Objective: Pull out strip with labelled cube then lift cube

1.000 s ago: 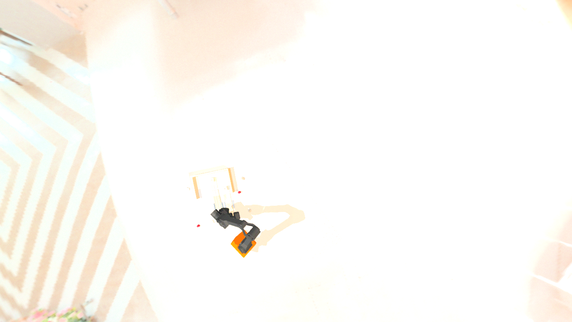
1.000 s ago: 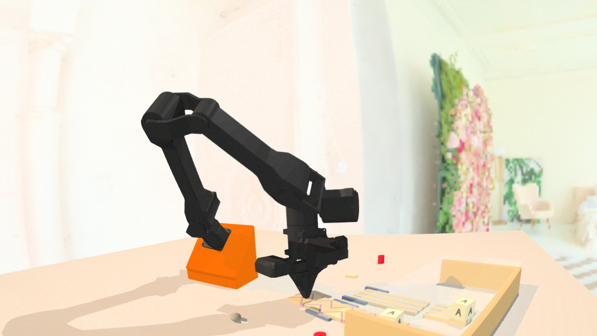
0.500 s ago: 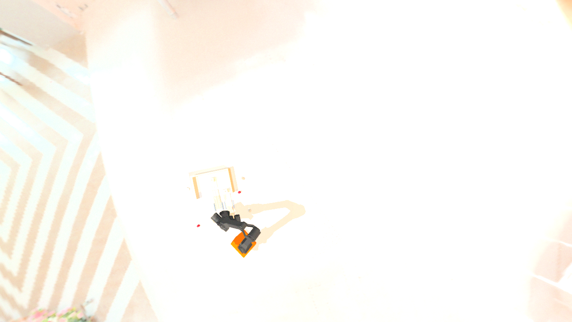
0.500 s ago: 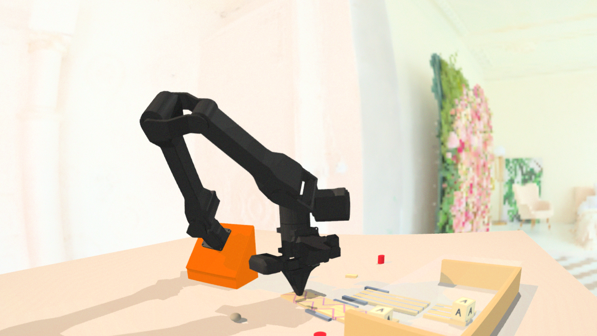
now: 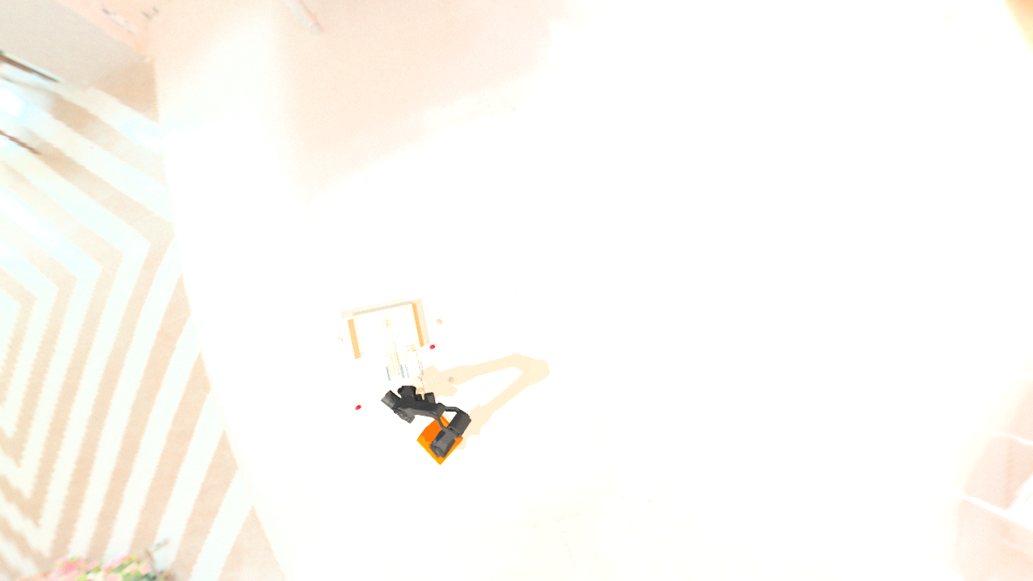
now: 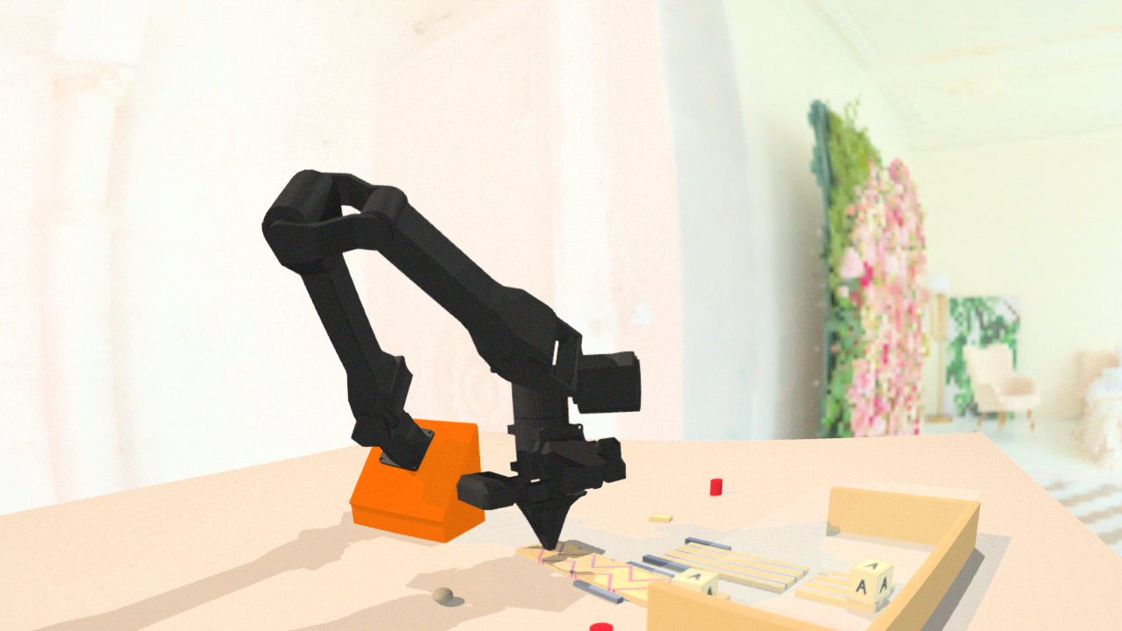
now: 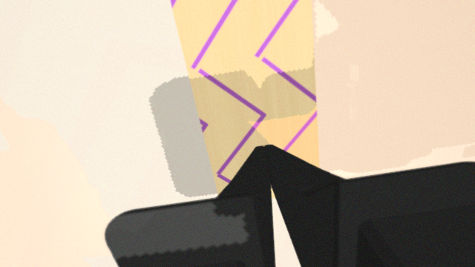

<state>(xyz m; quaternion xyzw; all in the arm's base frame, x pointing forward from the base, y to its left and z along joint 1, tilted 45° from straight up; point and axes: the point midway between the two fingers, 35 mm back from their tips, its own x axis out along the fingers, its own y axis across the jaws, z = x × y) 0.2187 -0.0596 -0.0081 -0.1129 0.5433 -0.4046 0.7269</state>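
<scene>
My gripper tip is 90 mm short of the strip and 50 mm to the left of it.
</scene>
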